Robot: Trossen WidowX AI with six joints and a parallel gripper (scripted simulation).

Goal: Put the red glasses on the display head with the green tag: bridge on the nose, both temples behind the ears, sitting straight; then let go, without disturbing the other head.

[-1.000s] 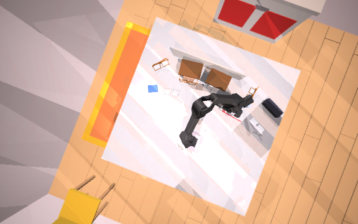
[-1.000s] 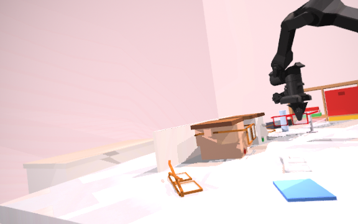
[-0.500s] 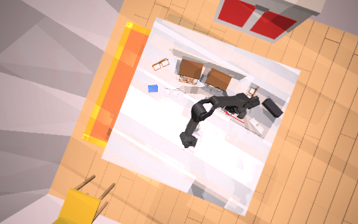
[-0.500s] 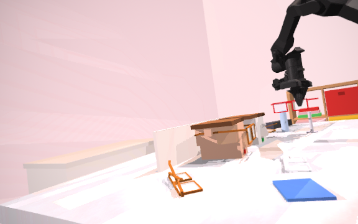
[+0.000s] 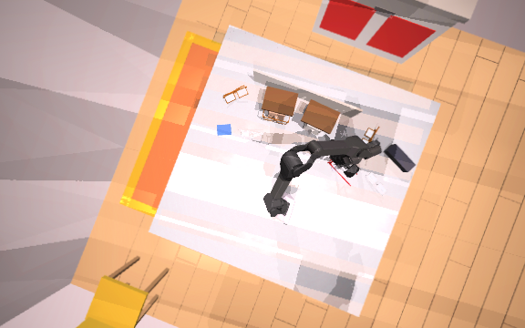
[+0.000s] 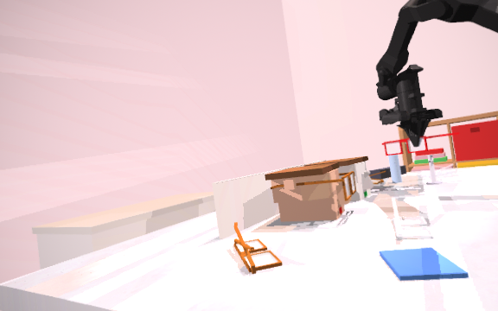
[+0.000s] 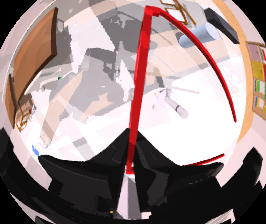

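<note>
Right now the white stand is 9 cm below my gripper tip, 7 cm to the right of it and 2 cm behind it. Round my gripper tip: white wall panel: 30 cm ahead, 24 cm to the left, 6 cm below; pale-blue cylinder: 16 cm to the right, 8 cm ahead, 7 cm below; dark box: 38 cm to the right, 14 cm ahead, 10 cm below.
</note>
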